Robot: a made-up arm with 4 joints. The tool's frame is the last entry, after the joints.
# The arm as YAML. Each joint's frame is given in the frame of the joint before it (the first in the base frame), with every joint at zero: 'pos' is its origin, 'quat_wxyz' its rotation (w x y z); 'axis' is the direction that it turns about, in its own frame. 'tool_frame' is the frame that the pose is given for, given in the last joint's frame.
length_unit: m
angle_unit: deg
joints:
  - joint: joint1
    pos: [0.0, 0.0, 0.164]
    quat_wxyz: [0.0, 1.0, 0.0, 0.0]
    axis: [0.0, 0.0, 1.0]
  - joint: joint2
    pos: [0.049, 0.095, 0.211]
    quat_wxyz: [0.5, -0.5, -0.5, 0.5]
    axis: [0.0, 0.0, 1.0]
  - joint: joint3
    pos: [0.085, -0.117, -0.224]
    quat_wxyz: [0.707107, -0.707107, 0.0, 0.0]
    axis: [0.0, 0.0, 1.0]
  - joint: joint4
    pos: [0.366, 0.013, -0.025]
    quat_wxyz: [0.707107, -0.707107, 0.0, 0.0]
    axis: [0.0, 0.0, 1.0]
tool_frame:
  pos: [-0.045, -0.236, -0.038]
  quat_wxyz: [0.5, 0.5, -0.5, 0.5]
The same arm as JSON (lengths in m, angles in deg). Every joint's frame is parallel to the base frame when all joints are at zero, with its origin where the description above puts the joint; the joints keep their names.
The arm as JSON. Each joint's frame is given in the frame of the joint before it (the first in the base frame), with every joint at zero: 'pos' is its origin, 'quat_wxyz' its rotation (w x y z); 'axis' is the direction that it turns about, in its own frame. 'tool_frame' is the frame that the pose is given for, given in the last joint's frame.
{"length_unit": "m", "angle_unit": "deg", "joints": [{"joint": "joint1", "pos": [0.0, 0.0, 0.164], "quat_wxyz": [1.0, 0.0, 0.0, 0.0], "axis": [0.0, 0.0, -1.0]}, {"joint": "joint2", "pos": [0.049, -0.095, -0.211], "quat_wxyz": [1.0, 0.0, 0.0, 0.0], "axis": [-1.0, 0.0, 0.0]}, {"joint": "joint3", "pos": [0.224, -0.085, -0.117], "quat_wxyz": [1.0, 0.0, 0.0, 0.0], "axis": [0.0, 0.0, 1.0]}, {"joint": "joint4", "pos": [0.013, -0.366, -0.025], "quat_wxyz": [1.0, 0.0, 0.0, 0.0], "axis": [1.0, 0.0, 0.0]}], "tool_frame": {"pos": [-0.038, 0.045, 0.236], "quat_wxyz": [1.0, 0.0, 0.0, 0.0]}}
